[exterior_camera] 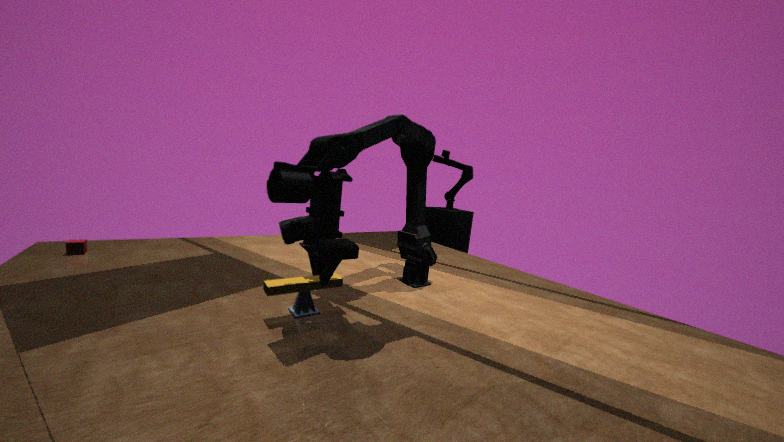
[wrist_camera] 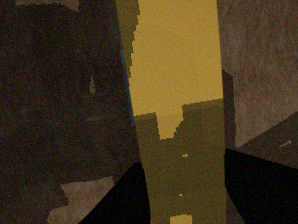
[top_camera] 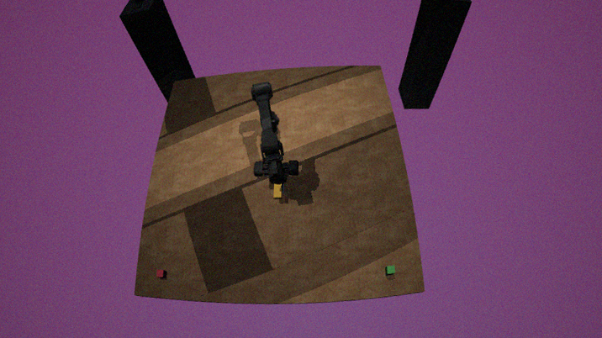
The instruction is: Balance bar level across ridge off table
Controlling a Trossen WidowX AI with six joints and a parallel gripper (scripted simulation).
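Right now the yellow bar is 30 mm ahead of my gripper tip. Also, from my gripper tip: green cube 440 mm ahead, 460 mm to the left, 40 mm below; then dark blue ridge 30 mm ahead, 30 mm below; then red cube 440 mm ahead, 540 mm to the right, 40 mm below.
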